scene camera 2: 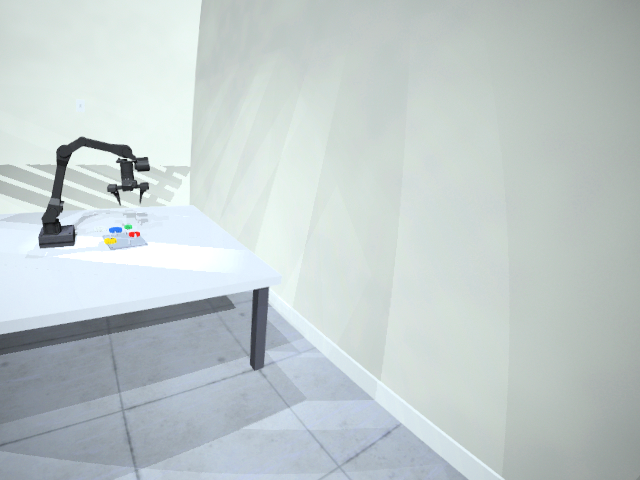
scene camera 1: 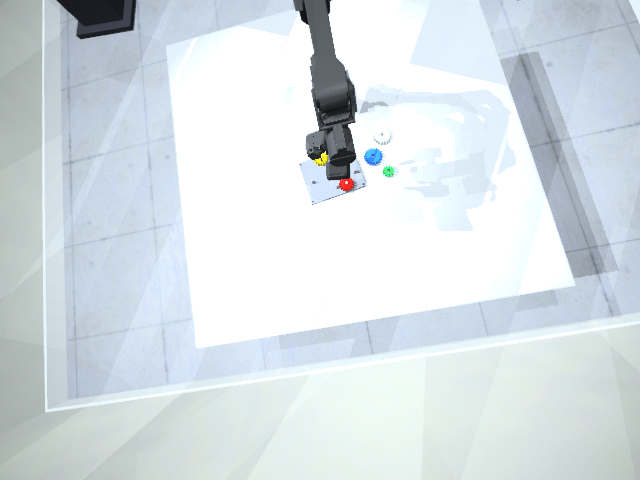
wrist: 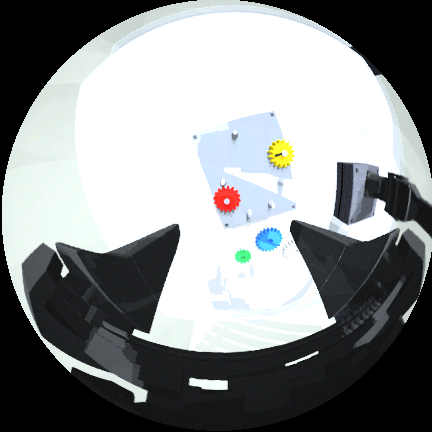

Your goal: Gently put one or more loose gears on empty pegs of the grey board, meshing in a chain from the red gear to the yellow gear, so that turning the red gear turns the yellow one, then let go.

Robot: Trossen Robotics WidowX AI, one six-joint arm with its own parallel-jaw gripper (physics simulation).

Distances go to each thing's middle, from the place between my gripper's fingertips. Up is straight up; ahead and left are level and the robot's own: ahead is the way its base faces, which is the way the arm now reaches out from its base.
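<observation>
Grey board (scene camera 1: 323, 189), measured from my hand: 3 cm to the right, 3 cm behind, 17 cm below.
</observation>
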